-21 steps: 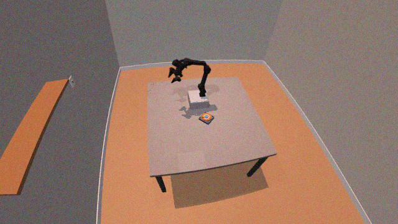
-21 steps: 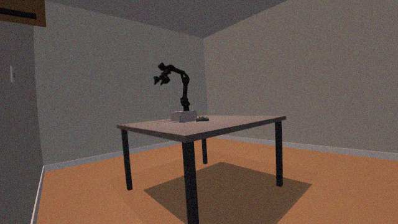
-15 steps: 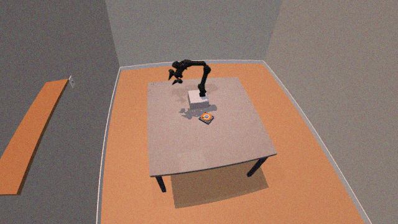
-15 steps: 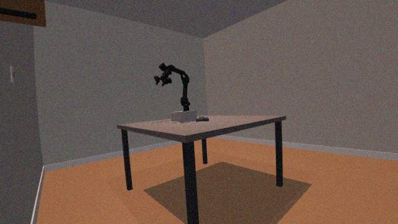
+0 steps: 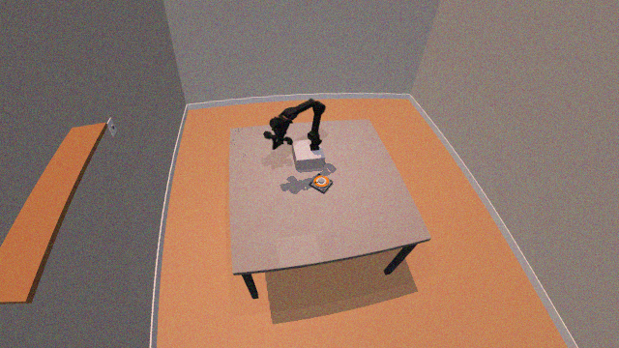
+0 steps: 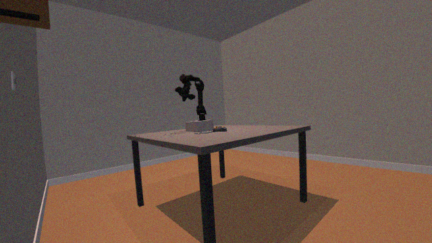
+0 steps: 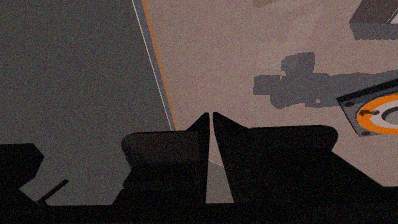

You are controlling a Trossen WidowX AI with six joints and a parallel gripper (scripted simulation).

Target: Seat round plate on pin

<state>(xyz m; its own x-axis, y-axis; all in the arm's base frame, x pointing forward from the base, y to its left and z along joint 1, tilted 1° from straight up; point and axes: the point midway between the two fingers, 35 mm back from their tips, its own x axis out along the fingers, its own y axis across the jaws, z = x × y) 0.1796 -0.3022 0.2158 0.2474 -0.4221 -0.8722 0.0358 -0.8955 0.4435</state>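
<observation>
My gripper tip is 80 mm short of the base, 320 mm to the right of it and 260 mm above it.
</observation>
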